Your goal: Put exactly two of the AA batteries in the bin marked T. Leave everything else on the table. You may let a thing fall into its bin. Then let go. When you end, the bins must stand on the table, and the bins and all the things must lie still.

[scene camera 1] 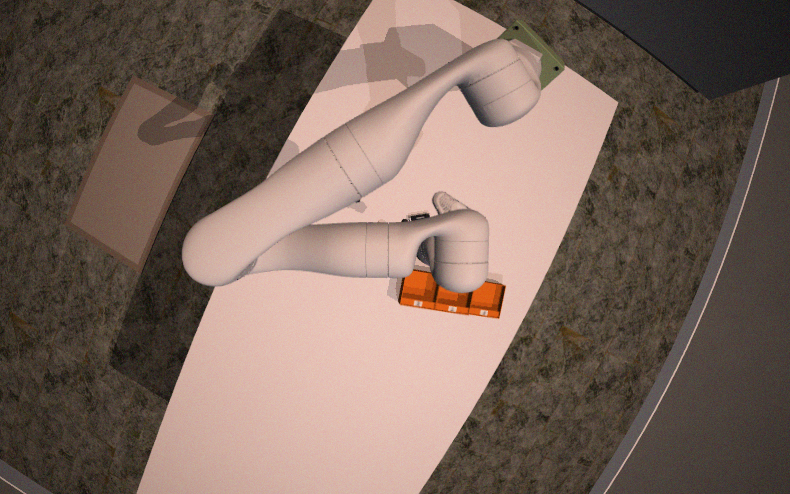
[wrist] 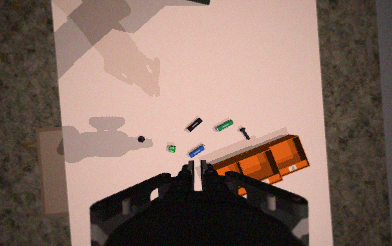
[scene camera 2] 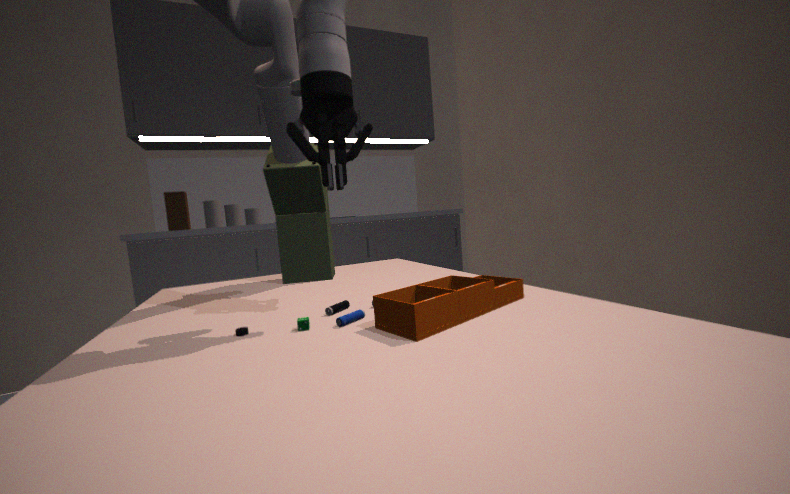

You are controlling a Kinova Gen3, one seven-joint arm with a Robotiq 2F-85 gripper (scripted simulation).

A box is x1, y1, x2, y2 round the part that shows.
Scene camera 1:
orange three-compartment bin: [398, 269, 505, 318]
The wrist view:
my gripper: [89, 160, 308, 245]
orange three-compartment bin: [212, 134, 309, 195]
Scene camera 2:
my gripper: [286, 71, 372, 190]
orange three-compartment bin: [373, 275, 523, 341]
